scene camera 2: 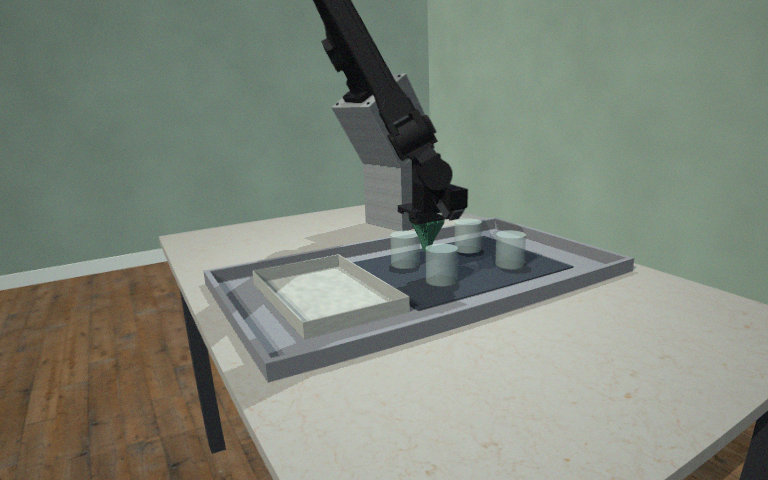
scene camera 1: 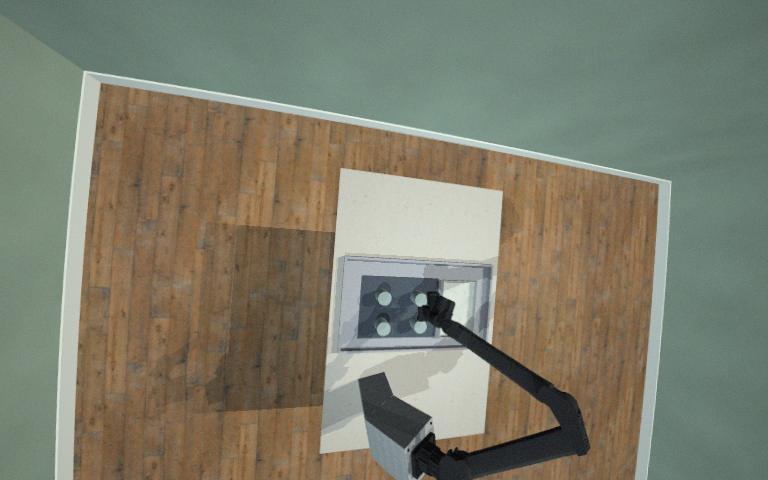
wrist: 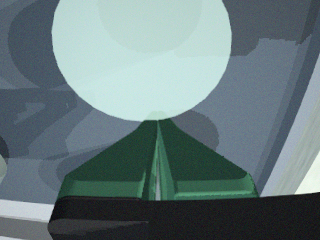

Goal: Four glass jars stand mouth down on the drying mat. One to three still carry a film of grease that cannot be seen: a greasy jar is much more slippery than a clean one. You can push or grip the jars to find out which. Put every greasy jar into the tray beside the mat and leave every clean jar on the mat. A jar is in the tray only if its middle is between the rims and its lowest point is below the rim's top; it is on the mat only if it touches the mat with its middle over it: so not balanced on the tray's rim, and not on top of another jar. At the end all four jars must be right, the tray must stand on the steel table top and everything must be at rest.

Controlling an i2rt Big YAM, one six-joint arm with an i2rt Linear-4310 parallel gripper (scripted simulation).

In view: my gripper (scene camera 2: 426, 251), a glass jar (scene camera 2: 441, 259), a tray (scene camera 2: 306, 290), a glass jar (scene camera 2: 405, 245), a glass jar (scene camera 2: 468, 232), a glass jar (scene camera 2: 510, 245) and a dark drying mat (scene camera 2: 477, 273).
The tray shows as well in scene camera 1 (scene camera 1: 464, 293). My gripper is seen too in the wrist view (wrist: 157, 121). The dark drying mat shows as well in scene camera 1 (scene camera 1: 401, 309) and in the wrist view (wrist: 247, 118).
